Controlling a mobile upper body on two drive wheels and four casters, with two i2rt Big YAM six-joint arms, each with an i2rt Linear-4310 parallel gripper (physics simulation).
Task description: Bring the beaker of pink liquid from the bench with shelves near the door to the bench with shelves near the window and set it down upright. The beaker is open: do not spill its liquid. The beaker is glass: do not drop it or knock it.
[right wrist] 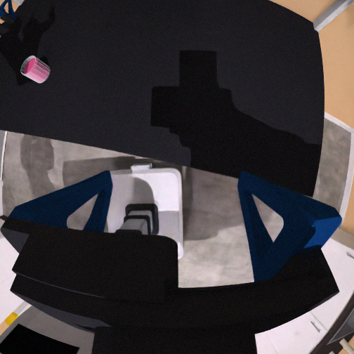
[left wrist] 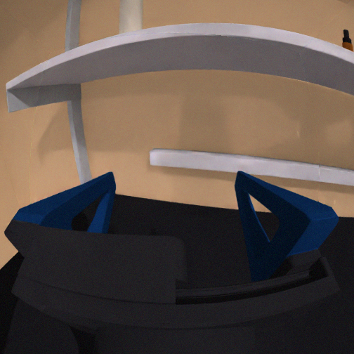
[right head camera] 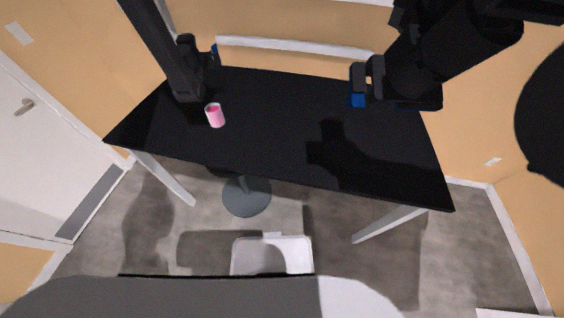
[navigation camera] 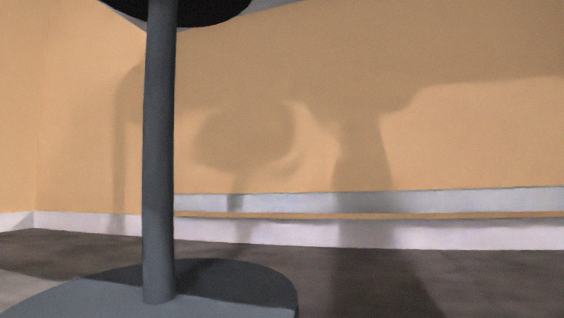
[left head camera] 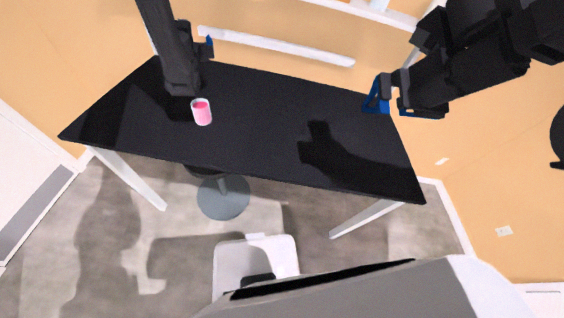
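Note:
The glass beaker of pink liquid (left head camera: 202, 112) (right head camera: 215, 116) (right wrist: 36, 69) stands upright on the black bench (left head camera: 260, 130) (right head camera: 280, 135) (right wrist: 110, 100), left of its middle. It does not show in the left wrist view. My left gripper (left head camera: 206, 46) (right head camera: 215, 52) (left wrist: 174, 178) is open and empty, raised behind and above the beaker, apart from it. In the head views the left arm hides part of this gripper. My right gripper (left head camera: 395, 107) (right head camera: 380, 104) (right wrist: 174, 177) is open and empty, above the bench's right end, far from the beaker.
A white shelf (left head camera: 360, 10) (left wrist: 200, 50) runs above the bench's back, with a white rail (left head camera: 280, 45) (right head camera: 300, 47) (left wrist: 250, 165) below it. A stool (left head camera: 223, 197) (right head camera: 246, 196) (navigation camera: 160, 150) stands under the bench. A door (right head camera: 45, 130) is at the left.

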